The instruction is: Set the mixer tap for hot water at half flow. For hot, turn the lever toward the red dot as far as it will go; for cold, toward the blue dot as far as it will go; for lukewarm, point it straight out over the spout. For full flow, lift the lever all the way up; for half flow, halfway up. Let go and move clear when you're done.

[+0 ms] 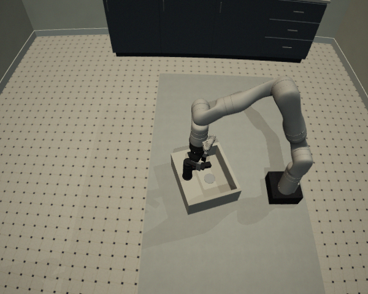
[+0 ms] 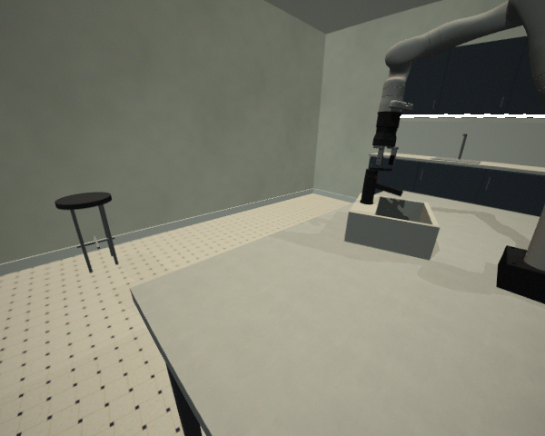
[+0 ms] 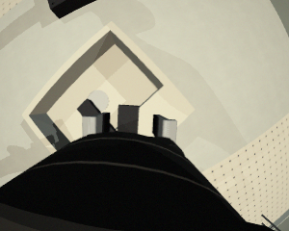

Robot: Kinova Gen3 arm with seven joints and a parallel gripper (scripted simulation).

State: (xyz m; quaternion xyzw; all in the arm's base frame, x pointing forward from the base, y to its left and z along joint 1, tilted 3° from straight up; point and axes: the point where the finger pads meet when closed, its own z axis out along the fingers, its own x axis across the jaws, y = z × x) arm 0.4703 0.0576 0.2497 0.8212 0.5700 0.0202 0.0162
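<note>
Now: the lever 4 cm below my hand, 2 cm ahead of it and 1 cm to the right of it. Also, from my hand: sink basin (27 cm below, 8 cm to the right, 4 cm behind).
</note>
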